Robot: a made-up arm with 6 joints. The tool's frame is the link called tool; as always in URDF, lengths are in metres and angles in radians. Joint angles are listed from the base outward. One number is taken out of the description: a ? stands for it. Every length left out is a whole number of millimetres.
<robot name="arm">
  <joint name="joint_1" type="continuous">
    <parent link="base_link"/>
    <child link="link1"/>
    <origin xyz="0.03 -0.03 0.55"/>
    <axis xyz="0 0 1"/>
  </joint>
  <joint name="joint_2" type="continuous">
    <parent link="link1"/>
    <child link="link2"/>
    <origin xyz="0 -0.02 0" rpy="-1.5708 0 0"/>
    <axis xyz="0 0 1"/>
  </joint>
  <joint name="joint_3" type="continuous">
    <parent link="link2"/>
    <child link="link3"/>
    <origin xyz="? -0.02 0"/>
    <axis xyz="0 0 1"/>
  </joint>
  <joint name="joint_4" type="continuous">
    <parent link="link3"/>
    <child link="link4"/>
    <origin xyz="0.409 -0.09 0" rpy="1.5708 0 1.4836"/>
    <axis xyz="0 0 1"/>
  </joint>
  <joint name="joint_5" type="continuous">
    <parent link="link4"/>
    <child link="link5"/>
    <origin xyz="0.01 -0.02 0" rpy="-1.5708 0 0"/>
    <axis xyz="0 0 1"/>
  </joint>
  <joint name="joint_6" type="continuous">
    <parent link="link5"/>
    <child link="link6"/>
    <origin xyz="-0.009 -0.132 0" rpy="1.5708 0 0"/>
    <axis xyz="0 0 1"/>
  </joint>
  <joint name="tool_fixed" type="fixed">
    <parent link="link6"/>
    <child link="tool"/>
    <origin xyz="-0.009 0.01 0" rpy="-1.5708 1.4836 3.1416"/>
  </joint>
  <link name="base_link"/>
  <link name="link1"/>
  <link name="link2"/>
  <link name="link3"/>
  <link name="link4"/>
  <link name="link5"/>
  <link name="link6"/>
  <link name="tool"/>
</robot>
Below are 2 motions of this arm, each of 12 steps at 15 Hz.
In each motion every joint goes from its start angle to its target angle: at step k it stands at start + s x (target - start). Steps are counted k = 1, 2, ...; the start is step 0. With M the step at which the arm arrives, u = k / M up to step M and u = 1 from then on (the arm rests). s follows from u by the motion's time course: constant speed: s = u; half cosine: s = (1 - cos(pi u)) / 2; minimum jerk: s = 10 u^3 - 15 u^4 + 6 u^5.
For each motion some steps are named. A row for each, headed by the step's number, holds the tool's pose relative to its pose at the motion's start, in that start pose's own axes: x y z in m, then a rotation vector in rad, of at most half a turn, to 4 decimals.
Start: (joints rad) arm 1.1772 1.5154 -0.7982 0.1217 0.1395 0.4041
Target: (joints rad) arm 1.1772 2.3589 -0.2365 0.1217 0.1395 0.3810
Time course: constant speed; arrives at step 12
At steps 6, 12:
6: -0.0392 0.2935 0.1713 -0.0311 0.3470 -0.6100
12: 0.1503 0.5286 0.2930 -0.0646 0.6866 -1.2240

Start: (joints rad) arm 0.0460 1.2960 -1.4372 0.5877 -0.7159 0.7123
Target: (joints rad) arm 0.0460 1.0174 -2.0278 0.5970 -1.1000 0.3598
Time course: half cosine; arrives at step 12
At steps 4, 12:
4: -0.0109 -0.0469 -0.1162 0.0230 -0.2375 0.1640
12: 0.1162 -0.2151 -0.4142 -0.0145 -0.8173 0.7841

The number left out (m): -0.17
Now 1 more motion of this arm.
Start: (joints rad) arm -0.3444 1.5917 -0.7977 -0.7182 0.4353 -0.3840
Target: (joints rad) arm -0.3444 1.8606 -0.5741 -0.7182 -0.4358 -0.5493
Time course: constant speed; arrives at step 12
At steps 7, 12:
7: -0.0409 -0.0127 -0.0996 0.1332 -0.0361 0.3418
12: -0.0448 -0.0082 -0.1716 0.1658 -0.0549 0.5871

